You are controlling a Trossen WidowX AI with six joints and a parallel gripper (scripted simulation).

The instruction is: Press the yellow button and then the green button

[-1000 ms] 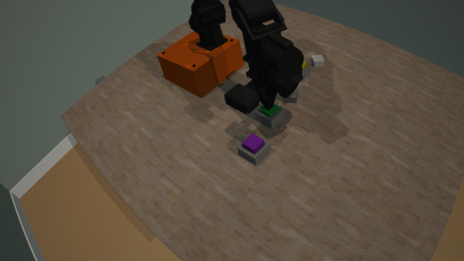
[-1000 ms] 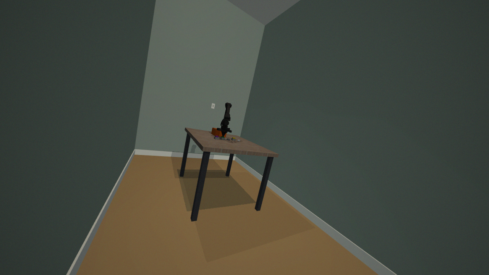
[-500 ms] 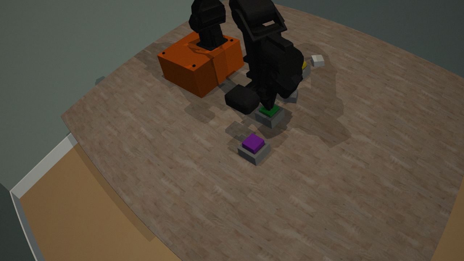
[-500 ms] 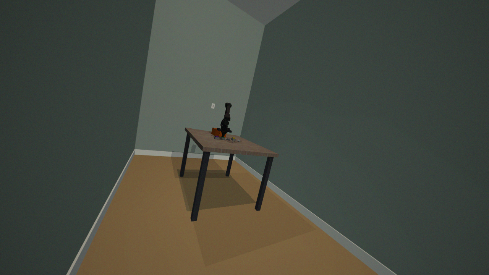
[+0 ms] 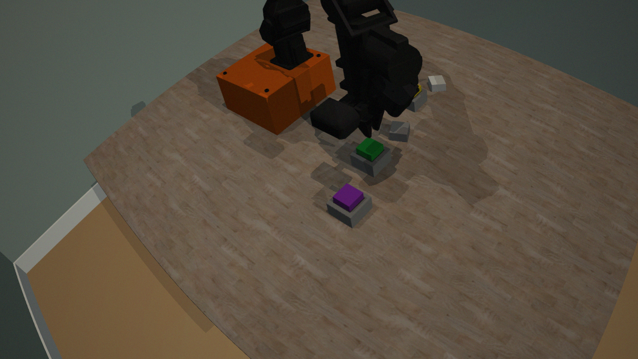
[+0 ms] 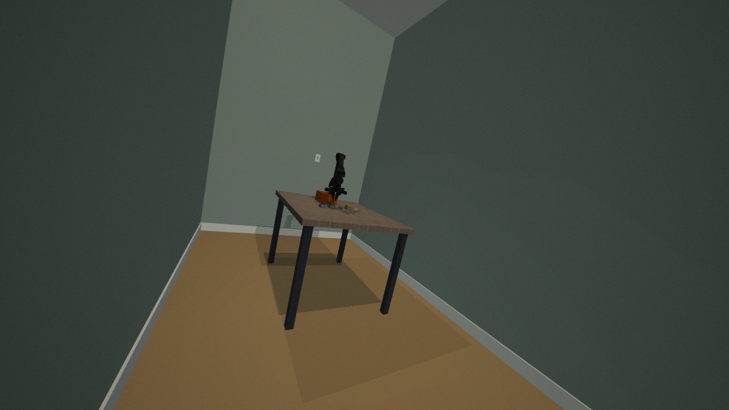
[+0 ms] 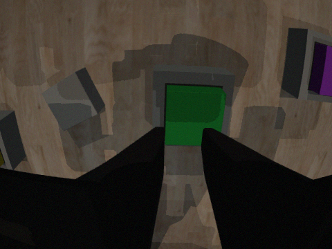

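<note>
My gripper tip is 10 mm to the left of the green button and 30 mm above it. Round my gripper tip: purple button (40 mm ahead, 100 mm to the right, 30 mm below); then yellow button (50 mm behind, 170 mm to the left, 30 mm below); then grey block (70 mm to the left, 50 mm below).
</note>
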